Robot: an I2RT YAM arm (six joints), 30 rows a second.
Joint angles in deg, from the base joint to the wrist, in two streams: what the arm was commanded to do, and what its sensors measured. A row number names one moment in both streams.
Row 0, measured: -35.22 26.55 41.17 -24.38 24.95 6.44
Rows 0 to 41, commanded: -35.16 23.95 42.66 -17.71 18.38 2.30; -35.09 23.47 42.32 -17.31 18.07 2.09; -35.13 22.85 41.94 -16.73 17.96 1.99; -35.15 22.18 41.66 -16.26 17.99 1.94; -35.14 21.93 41.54 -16.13 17.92 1.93; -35.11 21.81 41.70 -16.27 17.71 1.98; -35.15 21.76 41.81 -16.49 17.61 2.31; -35.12 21.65 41.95 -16.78 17.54 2.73; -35.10 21.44 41.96 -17.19 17.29 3.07; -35.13 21.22 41.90 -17.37 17.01 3.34; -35.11 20.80 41.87 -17.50 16.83 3.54; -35.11 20.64 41.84 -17.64 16.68 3.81; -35.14 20.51 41.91 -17.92 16.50 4.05; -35.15 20.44 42.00 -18.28 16.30 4.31; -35.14 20.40 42.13 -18.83 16.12 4.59; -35.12 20.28 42.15 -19.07 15.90 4.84; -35.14 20.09 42.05 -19.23 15.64 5.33; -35.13 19.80 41.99 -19.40 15.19 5.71; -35.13 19.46 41.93 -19.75 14.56 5.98; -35.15 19.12 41.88 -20.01 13.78 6.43; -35.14 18.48 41.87 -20.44 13.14 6.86; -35.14 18.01 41.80 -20.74 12.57 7.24; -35.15 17.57 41.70 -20.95 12.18 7.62; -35.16 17.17 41.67 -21.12 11.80 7.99; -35.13 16.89 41.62 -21.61 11.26 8.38; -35.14 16.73 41.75 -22.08 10.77 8.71; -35.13 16.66 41.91 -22.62 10.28 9.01; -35.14 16.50 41.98 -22.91 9.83 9.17; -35.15 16.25 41.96 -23.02 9.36 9.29; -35.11 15.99 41.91 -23.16 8.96 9.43; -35.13 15.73 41.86 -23.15 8.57 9.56; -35.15 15.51 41.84 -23.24 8.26 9.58; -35.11 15.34 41.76 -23.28 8.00 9.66; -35.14 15.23 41.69 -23.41 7.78 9.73; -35.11 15.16 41.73 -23.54 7.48 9.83; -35.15 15.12 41.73 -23.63 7.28 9.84; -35.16 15.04 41.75 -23.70 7.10 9.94; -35.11 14.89 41.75 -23.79 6.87 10.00; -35.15 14.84 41.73 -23.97 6.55 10.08; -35.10 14.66 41.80 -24.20 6.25 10.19; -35.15 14.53 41.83 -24.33 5.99 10.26; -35.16 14.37 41.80 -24.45 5.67 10.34
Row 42, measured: -35.53 16.08 40.49 -28.29 12.45 8.36
